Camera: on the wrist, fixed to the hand. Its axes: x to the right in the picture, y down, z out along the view.
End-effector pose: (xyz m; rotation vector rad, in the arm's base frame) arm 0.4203 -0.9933 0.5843 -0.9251 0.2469 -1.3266
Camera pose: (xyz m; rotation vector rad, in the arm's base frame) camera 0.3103 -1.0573 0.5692 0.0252 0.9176 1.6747
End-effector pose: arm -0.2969 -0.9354 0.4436 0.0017 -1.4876 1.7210
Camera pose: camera -0.2196 -0.8385 0.4765 1.2326 0.1915 -0.8499
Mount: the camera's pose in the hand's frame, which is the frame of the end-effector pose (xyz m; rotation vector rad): 0.0222 -0.0659 -0.1077 -0.2034 -0.2637 3.1035
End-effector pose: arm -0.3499 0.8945 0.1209 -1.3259 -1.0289 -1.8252
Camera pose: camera -0.4604 0.8307 0.1084 -1.0888 1.1837 0.7634
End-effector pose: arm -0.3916 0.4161 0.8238 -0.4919 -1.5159 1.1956
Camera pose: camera -0.2829 0.4524 0.8812 1.4831 -0.2845 -1.2275
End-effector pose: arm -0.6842 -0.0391 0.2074 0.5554 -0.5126 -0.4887
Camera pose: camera -0.6248 -0.0611 0.0960 -0.8816 -0.9031 2.3368
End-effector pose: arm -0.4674 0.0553 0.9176 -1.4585 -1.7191 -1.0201
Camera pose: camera -0.5365 -0.0335 0.9790 -1.8925 1.4470 0.8654
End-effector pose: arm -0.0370 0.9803 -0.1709 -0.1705 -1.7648 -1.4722
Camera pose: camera -0.0364 0.8576 -0.2080 -1.8505 0.1529 0.8586
